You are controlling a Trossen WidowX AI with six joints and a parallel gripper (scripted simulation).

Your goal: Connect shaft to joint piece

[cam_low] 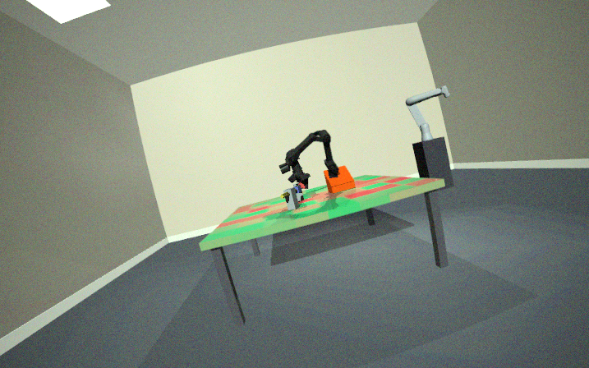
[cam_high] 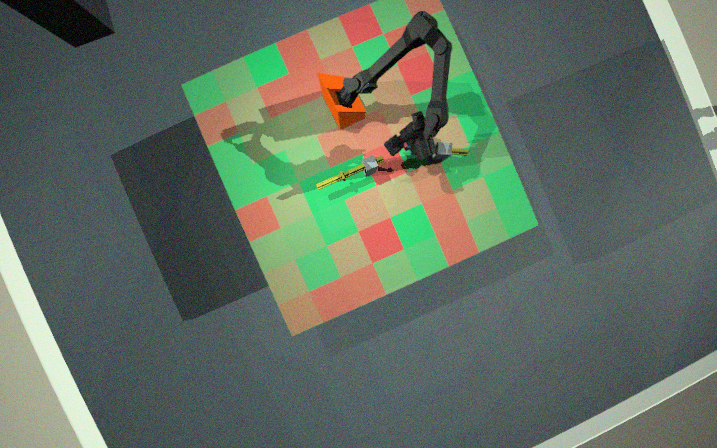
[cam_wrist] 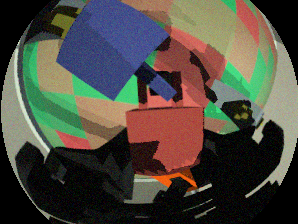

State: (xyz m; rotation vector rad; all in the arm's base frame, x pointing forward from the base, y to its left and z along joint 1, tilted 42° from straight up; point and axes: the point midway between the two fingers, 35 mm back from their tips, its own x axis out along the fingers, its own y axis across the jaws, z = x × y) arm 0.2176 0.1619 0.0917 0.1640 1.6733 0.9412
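My gripper tip is 20 mm short of the red square joint piece, 10 mm to the right of it and 30 mm below it.
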